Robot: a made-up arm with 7 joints.
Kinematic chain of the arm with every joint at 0, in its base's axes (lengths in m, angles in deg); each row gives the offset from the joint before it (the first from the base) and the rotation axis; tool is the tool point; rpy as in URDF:
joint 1: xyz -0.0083 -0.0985 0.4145 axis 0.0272 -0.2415 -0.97
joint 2: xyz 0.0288 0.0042 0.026 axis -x
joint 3: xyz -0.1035 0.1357 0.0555 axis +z
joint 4: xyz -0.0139 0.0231 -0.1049 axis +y
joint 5: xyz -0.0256 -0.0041 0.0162 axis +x
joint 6: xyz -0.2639 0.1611 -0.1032 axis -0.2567 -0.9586 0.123
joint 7: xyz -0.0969 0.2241 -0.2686 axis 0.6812 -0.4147 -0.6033
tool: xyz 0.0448 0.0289 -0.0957 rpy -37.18 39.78 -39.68
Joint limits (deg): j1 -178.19..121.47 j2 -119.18..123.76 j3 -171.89..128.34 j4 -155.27..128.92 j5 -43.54..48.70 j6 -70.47..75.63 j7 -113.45..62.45
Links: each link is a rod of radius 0.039 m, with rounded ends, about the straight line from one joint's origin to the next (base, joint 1, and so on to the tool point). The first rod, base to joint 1, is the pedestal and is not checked.
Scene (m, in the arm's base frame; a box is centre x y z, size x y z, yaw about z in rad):
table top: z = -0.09
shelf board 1: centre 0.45 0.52 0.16 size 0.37 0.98 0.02 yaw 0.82
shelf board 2: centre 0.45 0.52 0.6 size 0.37 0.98 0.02 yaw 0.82
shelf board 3: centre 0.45 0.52 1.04 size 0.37 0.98 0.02 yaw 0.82
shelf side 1: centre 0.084 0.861 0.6 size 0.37 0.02 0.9 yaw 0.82
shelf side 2: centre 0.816 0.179 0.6 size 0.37 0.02 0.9 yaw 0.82
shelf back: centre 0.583 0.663 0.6 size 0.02 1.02 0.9 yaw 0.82
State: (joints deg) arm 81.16 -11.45 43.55 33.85 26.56 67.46 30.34
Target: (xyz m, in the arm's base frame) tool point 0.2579 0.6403 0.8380
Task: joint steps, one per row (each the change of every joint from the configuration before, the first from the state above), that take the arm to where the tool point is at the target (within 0.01 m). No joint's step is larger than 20 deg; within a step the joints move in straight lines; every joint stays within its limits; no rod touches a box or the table.
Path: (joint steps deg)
1: -5.07 -19.30 9.28 3.49 -14.02 1.63 6.42
2: -5.07 -19.30 9.27 3.50 -14.02 1.64 6.42
3: -5.07 -19.31 9.28 3.49 -14.02 1.63 6.43
4: -5.07 -19.30 9.28 3.49 -14.02 1.64 6.42
5: -5.07 -19.30 9.27 3.49 -14.02 1.63 6.42
6: 0.21 11.75 -10.92 -5.25 18.45 -0.06 -8.51
7: 0.22 11.75 -10.93 -5.25 18.45 -0.05 -8.50
8: 0.21 11.76 -10.92 -5.24 18.44 -0.06 -8.51
9: 0.22 11.75 -10.93 -5.25 18.45 -0.05 -8.51
10: 0.21 11.75 -10.93 -5.25 18.45 -0.06 -8.51
11: 5.28 3.83 -5.52 1.64 -2.58 -19.28 -2.75
12: 5.27 3.84 -5.51 1.64 -2.58 -19.29 -2.75
13: 5.28 3.83 -5.52 1.64 -2.58 -19.28 -2.76
14: 5.27 3.83 -5.52 1.64 -2.58 -19.29 -2.75

